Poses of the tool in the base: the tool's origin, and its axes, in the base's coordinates. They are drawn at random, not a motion.
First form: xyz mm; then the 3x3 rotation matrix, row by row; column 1 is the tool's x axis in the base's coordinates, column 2 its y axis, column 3 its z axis. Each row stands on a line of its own.
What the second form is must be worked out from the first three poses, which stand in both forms.
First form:
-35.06 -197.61 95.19
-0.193 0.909 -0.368
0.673 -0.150 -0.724
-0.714 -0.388 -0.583
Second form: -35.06 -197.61 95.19 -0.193 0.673 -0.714 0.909 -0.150 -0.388
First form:
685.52 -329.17 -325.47
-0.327 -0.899 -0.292
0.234 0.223 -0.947
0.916 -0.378 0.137
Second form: 685.52 -329.17 -325.47 -0.327 0.234 0.916 -0.899 0.223 -0.378
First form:
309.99 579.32 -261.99
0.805 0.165 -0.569
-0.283 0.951 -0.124
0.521 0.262 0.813
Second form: 309.99 579.32 -261.99 0.805 -0.283 0.521 0.165 0.951 0.262
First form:
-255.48 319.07 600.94
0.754 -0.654 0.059
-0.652 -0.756 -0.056
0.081 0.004 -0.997
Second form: -255.48 319.07 600.94 0.754 -0.652 0.081 -0.654 -0.756 0.004
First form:
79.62 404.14 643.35
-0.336 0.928 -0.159
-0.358 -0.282 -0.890
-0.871 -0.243 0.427
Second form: 79.62 404.14 643.35 -0.336 -0.358 -0.871 0.928 -0.282 -0.243
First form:
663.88 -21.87 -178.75
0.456 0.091 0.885
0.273 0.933 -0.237
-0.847 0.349 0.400
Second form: 663.88 -21.87 -178.75 0.456 0.273 -0.847 0.091 0.933 0.349
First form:
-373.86 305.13 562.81
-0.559 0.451 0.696
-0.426 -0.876 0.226
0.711 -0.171 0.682
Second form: -373.86 305.13 562.81 -0.559 -0.426 0.711 0.451 -0.876 -0.171
